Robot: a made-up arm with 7 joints.
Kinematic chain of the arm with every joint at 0, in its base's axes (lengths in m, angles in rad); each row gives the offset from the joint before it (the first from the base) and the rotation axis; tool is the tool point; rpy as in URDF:
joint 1: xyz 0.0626 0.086 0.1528 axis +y
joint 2: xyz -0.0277 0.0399 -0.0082 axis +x
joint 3: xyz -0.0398 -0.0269 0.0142 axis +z
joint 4: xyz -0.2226 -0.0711 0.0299 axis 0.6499 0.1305 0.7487
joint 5: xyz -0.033 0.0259 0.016 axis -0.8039 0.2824 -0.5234
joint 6: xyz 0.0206 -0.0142 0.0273 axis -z
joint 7: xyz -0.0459 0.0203 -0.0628 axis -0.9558 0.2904 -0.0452
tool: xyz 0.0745 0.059 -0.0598 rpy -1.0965 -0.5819 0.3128
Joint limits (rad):
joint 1: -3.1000..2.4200
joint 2: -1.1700..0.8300
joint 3: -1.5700..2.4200
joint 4: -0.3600..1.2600
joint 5: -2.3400..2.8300
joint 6: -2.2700..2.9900
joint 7: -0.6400..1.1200
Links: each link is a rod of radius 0.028 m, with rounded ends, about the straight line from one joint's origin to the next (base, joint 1, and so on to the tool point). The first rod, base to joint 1, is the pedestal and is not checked.
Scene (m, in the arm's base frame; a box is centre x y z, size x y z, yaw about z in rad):
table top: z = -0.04
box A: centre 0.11 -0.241 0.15 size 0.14 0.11 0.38 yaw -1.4
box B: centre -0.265 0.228 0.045 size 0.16 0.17 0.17 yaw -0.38
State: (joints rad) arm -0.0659 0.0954 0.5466 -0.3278 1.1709 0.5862 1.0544
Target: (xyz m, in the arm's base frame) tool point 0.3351 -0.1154 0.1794
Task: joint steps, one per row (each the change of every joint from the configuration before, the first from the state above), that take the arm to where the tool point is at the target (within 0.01 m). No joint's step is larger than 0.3 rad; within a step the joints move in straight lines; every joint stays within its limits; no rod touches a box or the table.
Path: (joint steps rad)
1: -0.0606 -0.1949 0.2421 -0.0064 0.1042 -0.1093 0.0131
2: -0.0606 -0.1948 0.2421 -0.0065 0.1043 -0.1094 0.0131
3: -0.0606 -0.1949 0.2421 -0.0064 0.1042 -0.1093 0.0132
4: -0.0606 -0.1948 0.2421 -0.0065 0.1042 -0.1093 0.0131
5: -0.0605 -0.1949 0.2421 -0.0064 0.1042 -0.1094 0.0131
6: 0.2569 0.0499 0.0097 0.0513 -0.0330 0.0976 0.0000
7: 0.2568 0.0499 0.0097 0.0514 -0.0331 0.0976 0.0000
8: 0.2569 0.0499 0.0097 0.0513 -0.0330 0.0976 0.0000
9: 0.2569 0.0499 0.0097 0.0514 -0.0331 0.0975 0.0000
10: 0.2569 0.0499 0.0097 0.0513 -0.0331 0.0976 0.0000

